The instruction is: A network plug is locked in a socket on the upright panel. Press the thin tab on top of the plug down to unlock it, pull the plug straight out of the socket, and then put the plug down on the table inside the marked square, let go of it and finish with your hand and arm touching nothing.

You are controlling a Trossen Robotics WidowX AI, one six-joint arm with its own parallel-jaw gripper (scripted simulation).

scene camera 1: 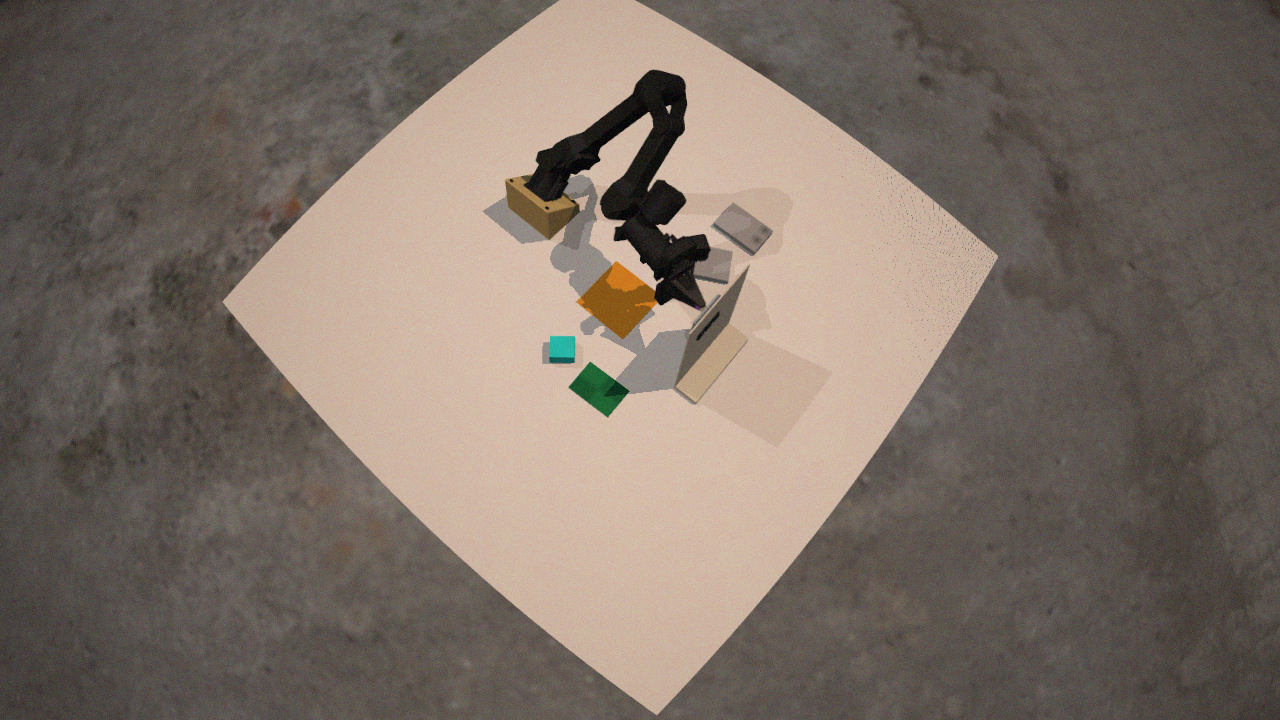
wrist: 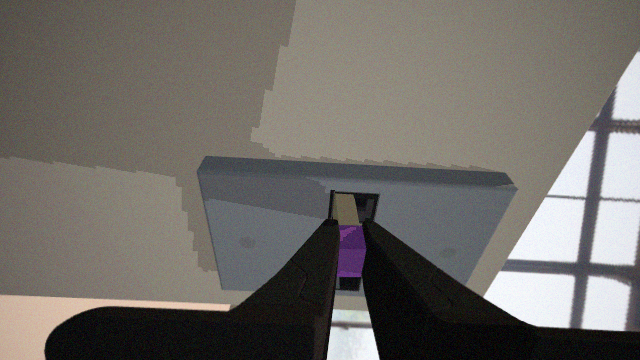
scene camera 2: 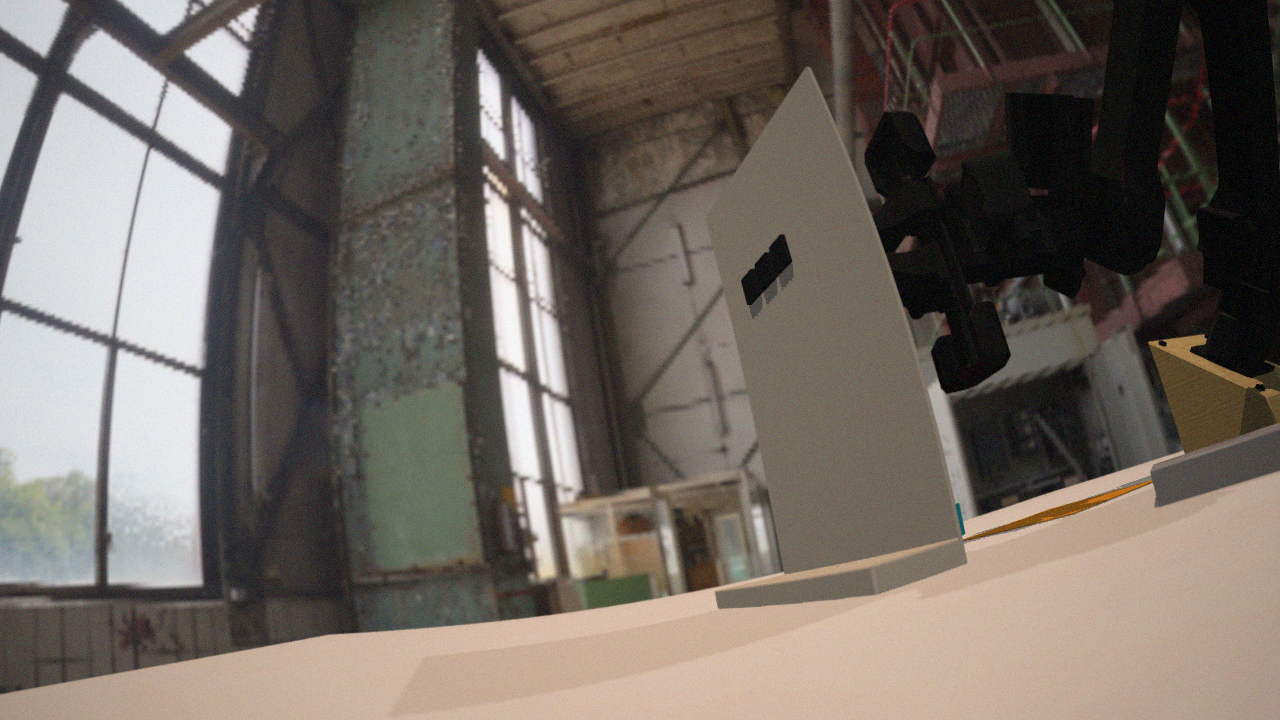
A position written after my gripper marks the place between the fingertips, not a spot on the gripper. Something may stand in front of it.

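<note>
I see my gripper (scene camera 1: 703, 308), and it appears in the wrist view (wrist: 348, 232) too. There is a network plug (wrist: 352, 249), which scene camera 2 does not show, as it is hidden by the upright panel. That upright panel (scene camera 2: 862, 501) can also be found in scene camera 1 (scene camera 1: 713, 342) and in the wrist view (wrist: 164, 158). An orange marked square (scene camera 1: 618, 299) appears again in scene camera 2 (scene camera 2: 1068, 509). Then there is a green square (scene camera 1: 593, 385), while in the wrist view the green square is out of frame.
</note>
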